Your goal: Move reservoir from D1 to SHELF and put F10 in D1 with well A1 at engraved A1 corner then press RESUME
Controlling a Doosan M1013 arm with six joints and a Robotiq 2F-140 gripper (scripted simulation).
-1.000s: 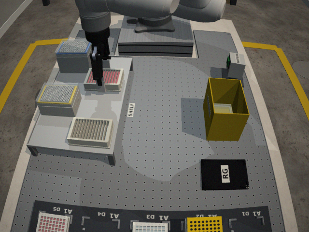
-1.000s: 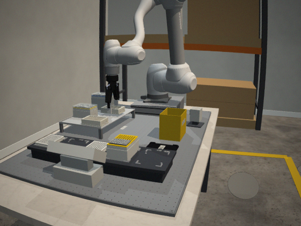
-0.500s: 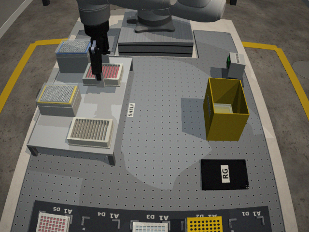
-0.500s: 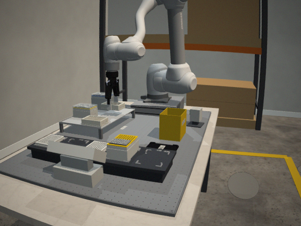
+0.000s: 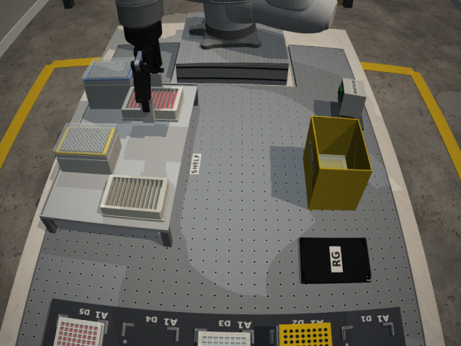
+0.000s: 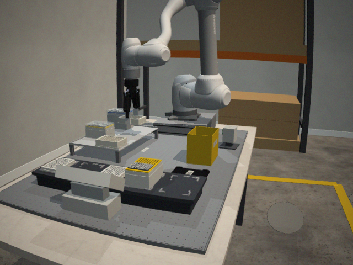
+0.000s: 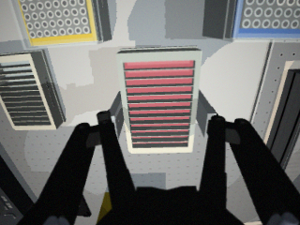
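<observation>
Now: hand 90 mm above the shelf, 70 mm to the left of it and 50 mm short of it. The rest, counted from my hand: pale 12-trough reservoir: 210 mm ahead, 80 mm below, 20 mm to the right; then blue-topped box: 130 mm behind, 120 mm to the right, 20 mm below; then cream 12-trough reservoir: 20 mm below.
</observation>
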